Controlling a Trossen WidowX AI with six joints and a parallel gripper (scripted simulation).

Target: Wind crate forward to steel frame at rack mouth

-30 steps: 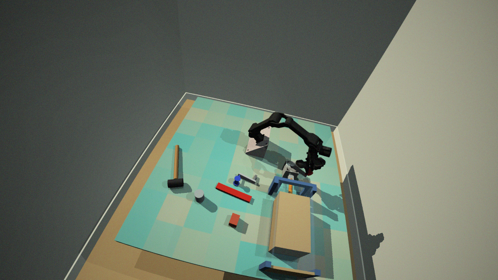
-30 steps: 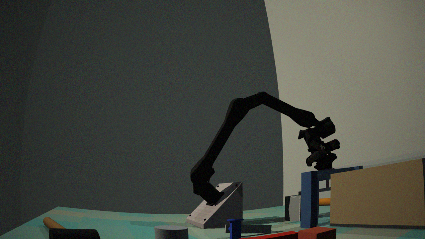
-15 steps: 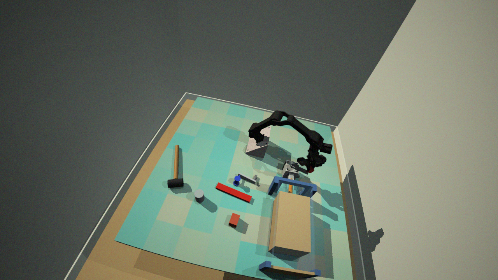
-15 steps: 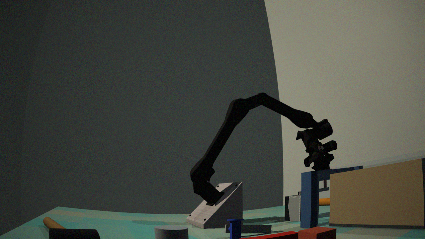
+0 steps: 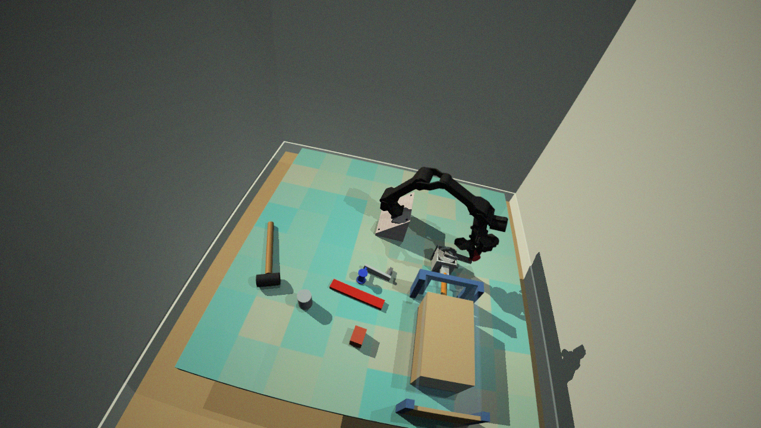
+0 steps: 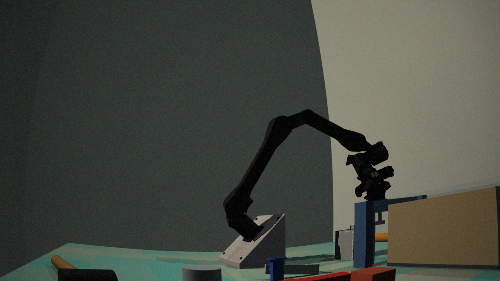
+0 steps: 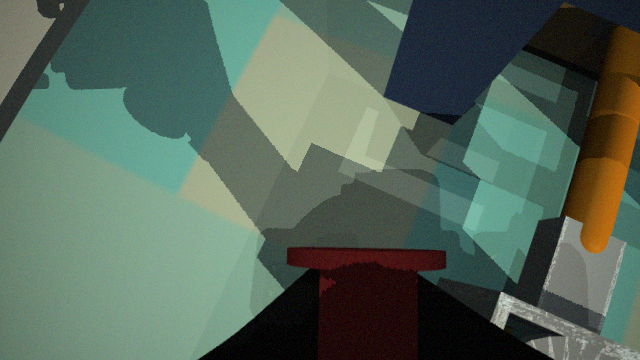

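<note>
Now: the winch handle 20 mm behind my gripper tip, 40 mm to the right of it and 30 mm below it. From my gripper tip the other things lie so: red knob (20 mm behind, 10 mm to the right); blue steel frame (140 mm ahead, 100 mm to the right, 30 mm below); grey winch (40 mm behind, 120 mm to the right, 100 mm below).
</note>
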